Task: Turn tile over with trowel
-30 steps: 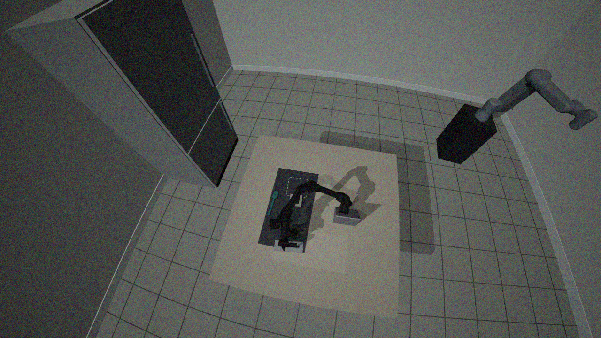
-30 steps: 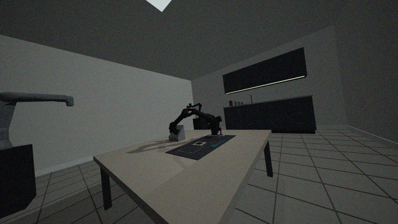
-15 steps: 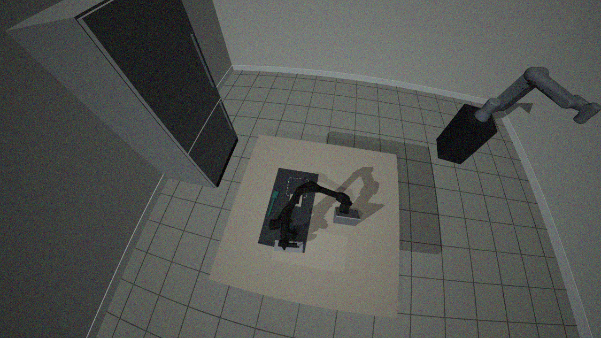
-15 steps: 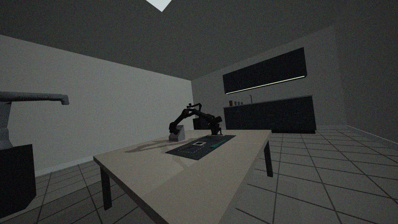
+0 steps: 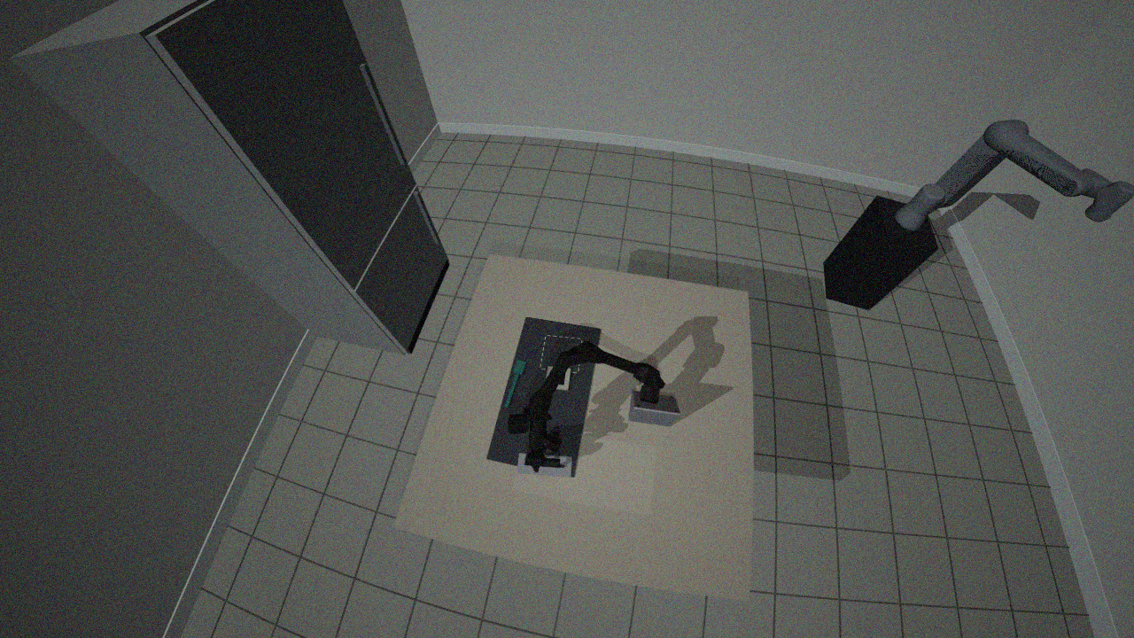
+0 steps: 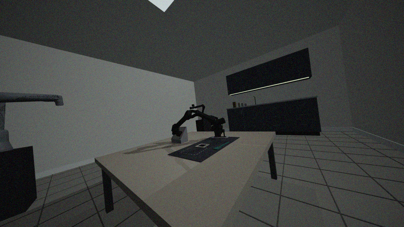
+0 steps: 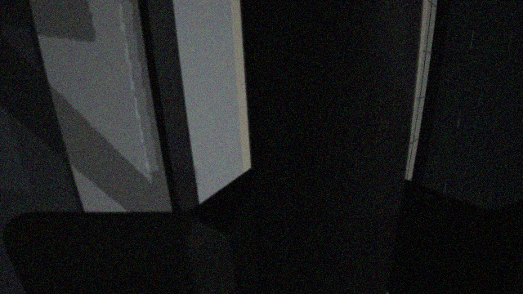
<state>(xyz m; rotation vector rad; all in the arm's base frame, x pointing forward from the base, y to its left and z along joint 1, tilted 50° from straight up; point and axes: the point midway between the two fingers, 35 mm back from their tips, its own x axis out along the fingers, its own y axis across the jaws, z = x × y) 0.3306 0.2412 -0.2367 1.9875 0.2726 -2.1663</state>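
Now: gripper tip 320 mm to the left of the dark mat, 70 mm short of it and 70 mm above it. From my gripper tip the other things lie so: tile: 380 mm to the right, 50 mm below, 50 mm ahead; then teal trowel: 320 mm to the right, 210 mm ahead, 50 mm below.
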